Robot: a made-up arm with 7 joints. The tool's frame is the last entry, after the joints. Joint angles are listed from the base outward.
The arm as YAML. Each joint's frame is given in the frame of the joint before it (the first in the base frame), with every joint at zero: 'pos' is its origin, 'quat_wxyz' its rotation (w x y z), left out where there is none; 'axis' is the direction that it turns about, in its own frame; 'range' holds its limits. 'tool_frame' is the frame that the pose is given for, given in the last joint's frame.
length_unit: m
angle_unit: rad
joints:
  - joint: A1
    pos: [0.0, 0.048, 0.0]
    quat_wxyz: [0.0, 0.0, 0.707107, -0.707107]
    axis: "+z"
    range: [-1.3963, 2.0]
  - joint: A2
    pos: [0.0, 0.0, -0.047]
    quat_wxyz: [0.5, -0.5, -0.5, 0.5]
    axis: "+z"
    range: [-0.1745, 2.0]
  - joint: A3
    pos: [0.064, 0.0, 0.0]
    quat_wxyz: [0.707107, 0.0, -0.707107, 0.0]
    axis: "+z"
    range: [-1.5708, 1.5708]
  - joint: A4
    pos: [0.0, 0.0, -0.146]
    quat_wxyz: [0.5, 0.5, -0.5, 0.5]
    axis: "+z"
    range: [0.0, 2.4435]
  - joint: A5
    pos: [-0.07, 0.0, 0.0]
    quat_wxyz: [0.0, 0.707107, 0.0, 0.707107]
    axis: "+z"
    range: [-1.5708, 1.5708]
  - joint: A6
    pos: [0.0, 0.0, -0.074]
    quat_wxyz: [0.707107, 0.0, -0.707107, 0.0]
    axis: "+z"
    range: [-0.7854, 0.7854]
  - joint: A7
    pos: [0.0, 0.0, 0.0]
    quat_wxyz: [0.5, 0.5, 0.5, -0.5]
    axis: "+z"
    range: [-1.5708, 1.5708]
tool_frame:
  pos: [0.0, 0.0, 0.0]
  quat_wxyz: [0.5, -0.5, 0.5, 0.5]
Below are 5 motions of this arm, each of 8 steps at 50 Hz.
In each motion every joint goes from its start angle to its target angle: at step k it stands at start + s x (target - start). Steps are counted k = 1, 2, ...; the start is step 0. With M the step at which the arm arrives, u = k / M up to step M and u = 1 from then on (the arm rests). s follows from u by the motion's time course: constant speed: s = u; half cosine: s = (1 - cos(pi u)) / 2; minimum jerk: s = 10 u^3 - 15 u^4 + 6 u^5.
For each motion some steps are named. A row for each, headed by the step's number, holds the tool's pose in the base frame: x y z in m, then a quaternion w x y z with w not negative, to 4 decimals.
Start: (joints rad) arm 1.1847 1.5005 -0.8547 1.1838 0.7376 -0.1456 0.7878
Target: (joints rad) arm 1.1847 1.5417 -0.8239 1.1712 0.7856 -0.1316 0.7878
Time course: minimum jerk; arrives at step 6
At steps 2, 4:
2: 0.1407 0.3530 0.0379 0.6426 0.1538 -0.6387 -0.3944
4: 0.1338 0.3568 0.0423 0.6422 0.1589 -0.6481 -0.3772

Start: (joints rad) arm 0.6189 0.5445 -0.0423 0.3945 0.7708 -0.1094 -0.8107
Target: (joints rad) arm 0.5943 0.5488 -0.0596 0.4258 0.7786 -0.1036 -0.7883
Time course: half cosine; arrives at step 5
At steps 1, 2, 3, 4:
1: 0.2157 0.2706 -0.2080 0.6522 0.3808 -0.3992 0.5199
2: 0.2150 0.2704 -0.2084 0.6546 0.3792 -0.4017 0.5161
3: 0.2141 0.2702 -0.2089 0.6575 0.3773 -0.4048 0.5114
4: 0.2135 0.2700 -0.2093 0.6599 0.3757 -0.4073 0.5075

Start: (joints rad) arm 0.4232 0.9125 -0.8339 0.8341 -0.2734 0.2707 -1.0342
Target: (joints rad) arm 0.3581 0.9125 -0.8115 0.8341 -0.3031 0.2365 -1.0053
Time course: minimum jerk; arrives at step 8
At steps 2, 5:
2: 0.1669 0.2894 -0.1996 0.4265 0.7373 -0.4082 -0.3286
5: 0.1594 0.2900 -0.2050 0.4360 0.7241 -0.4062 -0.3474

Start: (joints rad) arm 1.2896 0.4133 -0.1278 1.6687 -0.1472 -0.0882 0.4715
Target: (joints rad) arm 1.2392 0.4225 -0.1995 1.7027 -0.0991 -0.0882 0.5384
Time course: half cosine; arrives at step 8
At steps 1, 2, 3, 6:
1: 0.2190 0.1566 0.0843 0.1113 0.2345 -0.9032 -0.3418
2: 0.2193 0.1556 0.0829 0.1129 0.2303 -0.9012 -0.3494
3: 0.2197 0.1540 0.0808 0.1152 0.2239 -0.8981 -0.3606
6: 0.2210 0.1489 0.0737 0.1228 0.2016 -0.8865 -0.3980

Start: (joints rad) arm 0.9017 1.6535 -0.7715 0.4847 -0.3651 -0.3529 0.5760
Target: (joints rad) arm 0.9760 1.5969 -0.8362 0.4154 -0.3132 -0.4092 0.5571
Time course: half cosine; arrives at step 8
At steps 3, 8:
3: 0.0461 0.4361 0.0219 0.7828 0.4844 -0.0712 -0.3841
8: 0.0501 0.4378 0.0131 0.7859 0.4750 -0.1030 -0.3823

